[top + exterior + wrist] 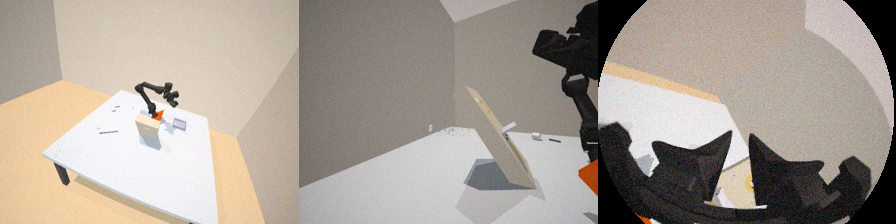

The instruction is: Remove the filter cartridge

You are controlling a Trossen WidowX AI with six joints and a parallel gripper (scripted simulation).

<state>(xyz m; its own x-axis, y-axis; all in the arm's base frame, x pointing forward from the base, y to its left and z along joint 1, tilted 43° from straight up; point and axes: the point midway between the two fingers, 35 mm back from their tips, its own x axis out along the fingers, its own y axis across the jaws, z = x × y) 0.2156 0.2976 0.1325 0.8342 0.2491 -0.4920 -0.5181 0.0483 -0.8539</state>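
Right now the round filter cartridge is 15 cm ahead of my gripper tip, 16 cm to the right of it and 14 cm below it. The rest, counted from my gripper tip: beige service panel 10 cm ahead, 16 cm to the right, 21 cm below; then grey tray 29 cm behind, 14 cm to the left, 36 cm below.
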